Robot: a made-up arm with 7 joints. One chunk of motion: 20 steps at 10 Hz.
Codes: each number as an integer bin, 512 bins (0 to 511) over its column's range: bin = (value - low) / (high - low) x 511, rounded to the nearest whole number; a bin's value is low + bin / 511 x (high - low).
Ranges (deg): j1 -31..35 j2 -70..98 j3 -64..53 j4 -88..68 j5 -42..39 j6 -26..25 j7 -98..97
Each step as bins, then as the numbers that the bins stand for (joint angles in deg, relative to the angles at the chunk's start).
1 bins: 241 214 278 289 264 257 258
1 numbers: 0.13 0.36 -0.35 0.23 -0.15 -0.35 0.45
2 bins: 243 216 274 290 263 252 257
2 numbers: 0.39 1.01 -1.26 0.53 -0.31 -0.85 0.07
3 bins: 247 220 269 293 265 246 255
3 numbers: 0.90 2.33 -2.41 1.45 0.01 -1.45 -0.69
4 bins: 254 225 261 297 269 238 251
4 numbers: 1.81 3.97 -4.24 2.67 0.64 -2.25 -2.22
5 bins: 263 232 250 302 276 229 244
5 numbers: 2.97 6.27 -6.76 4.20 1.75 -3.14 -4.89
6 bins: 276 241 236 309 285 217 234
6 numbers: 4.65 9.23 -9.96 6.33 3.18 -4.34 -8.70
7 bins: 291 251 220 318 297 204 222
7 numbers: 6.59 12.52 -13.63 9.08 5.08 -5.64 -13.28
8 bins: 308 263 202 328 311 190 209
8 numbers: 8.78 16.47 -17.75 12.13 7.30 -7.04 -18.24
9 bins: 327 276 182 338 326 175 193
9 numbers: 11.23 20.74 -22.33 15.19 9.68 -8.53 -24.35
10 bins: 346 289 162 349 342 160 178
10 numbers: 13.69 25.01 -26.91 18.54 12.21 -10.03 -30.07
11 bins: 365 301 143 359 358 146 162
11 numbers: 16.14 28.96 -31.26 21.60 14.75 -11.43 -36.18
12 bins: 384 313 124 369 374 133 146
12 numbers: 18.60 32.90 -35.61 24.65 17.28 -12.73 -42.29
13 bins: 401 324 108 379 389 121 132
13 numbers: 20.79 36.52 -39.27 27.70 19.66 -13.92 -47.63
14 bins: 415 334 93 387 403 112 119
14 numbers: 22.60 39.81 -42.71 30.14 21.88 -14.82 -52.59
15 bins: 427 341 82 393 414 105 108
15 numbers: 24.15 42.11 -45.23 31.98 23.62 -15.52 -56.79
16 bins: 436 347 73 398 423 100 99
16 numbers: 25.31 44.08 -47.29 33.50 25.05 -16.02 -60.22
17 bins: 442 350 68 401 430 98 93
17 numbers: 26.09 45.07 -48.43 34.42 26.16 -16.22 -62.51
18 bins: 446 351 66 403 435 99 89
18 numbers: 26.60 45.40 -48.89 35.03 26.95 -16.12 -64.04
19 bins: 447 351 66 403 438 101 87
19 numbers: 26.73 45.40 -48.89 35.03 27.43 -15.92 -64.80
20 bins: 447 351 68 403 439 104 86
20 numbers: 26.73 45.40 -48.43 35.03 27.59 -15.62 -65.18
